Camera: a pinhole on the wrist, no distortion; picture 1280 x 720 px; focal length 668.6 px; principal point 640.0 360.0 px. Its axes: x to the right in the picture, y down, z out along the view. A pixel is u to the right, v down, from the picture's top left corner.
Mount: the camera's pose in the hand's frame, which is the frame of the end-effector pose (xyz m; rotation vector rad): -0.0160 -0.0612 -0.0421 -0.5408 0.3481 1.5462
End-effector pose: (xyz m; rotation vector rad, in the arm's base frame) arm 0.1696 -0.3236 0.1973 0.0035 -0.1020 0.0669
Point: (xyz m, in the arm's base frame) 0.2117 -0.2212 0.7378
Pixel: 432.9 129.2
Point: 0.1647 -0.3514 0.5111
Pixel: 292.6 184.0
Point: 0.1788 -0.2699 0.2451
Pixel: 892.9 107.5
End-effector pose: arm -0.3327 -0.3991 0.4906 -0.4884 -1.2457 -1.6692
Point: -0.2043 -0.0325 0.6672
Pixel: 632.1 379.2
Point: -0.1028 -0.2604 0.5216
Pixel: 1038.7 604.5
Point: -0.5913 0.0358 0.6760
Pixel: 61.5 143.4
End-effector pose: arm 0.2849 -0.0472 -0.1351 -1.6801 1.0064 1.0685
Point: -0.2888 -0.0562 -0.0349
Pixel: 1240.1 657.5
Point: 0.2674 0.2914 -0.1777
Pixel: 191.2 287.1
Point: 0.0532 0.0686 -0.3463
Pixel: 854.0 43.9
